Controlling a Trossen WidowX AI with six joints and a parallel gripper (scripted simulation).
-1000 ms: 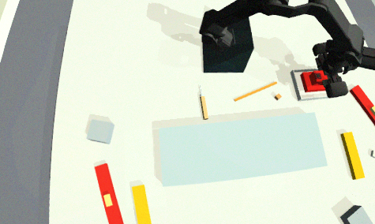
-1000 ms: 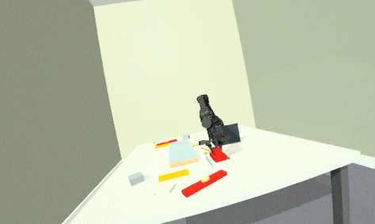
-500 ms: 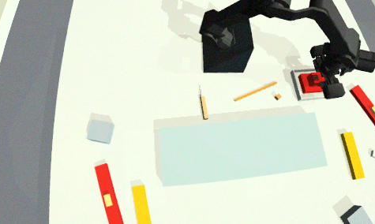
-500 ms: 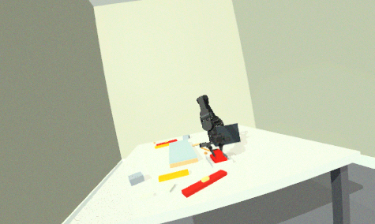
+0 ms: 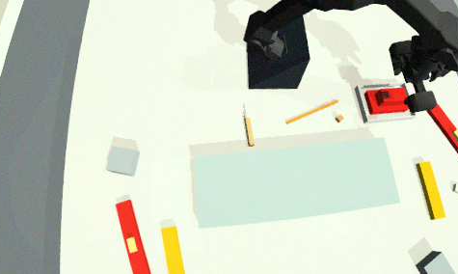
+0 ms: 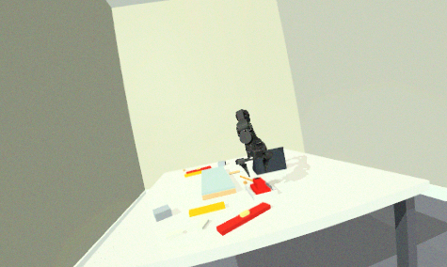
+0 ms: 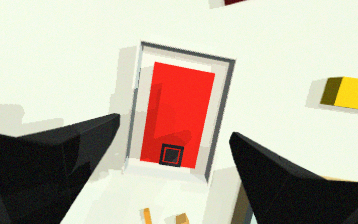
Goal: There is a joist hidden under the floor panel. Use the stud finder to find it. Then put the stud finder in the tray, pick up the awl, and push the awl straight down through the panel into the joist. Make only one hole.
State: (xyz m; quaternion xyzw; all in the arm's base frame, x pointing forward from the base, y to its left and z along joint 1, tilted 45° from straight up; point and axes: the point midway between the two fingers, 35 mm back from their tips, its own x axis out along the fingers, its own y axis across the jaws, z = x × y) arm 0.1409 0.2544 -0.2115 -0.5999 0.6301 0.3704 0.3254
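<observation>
Now: gripper tip 4 cm above the red stud finder and 2 cm to the left of it. Also, from my gripper tip: awl (43 cm to the right, 8 cm below, 4 cm ahead); white-rimmed tray (8 cm below, 1 cm to the right); thin orange stick (24 cm to the right, 9 cm below, 2 cm ahead).
</observation>
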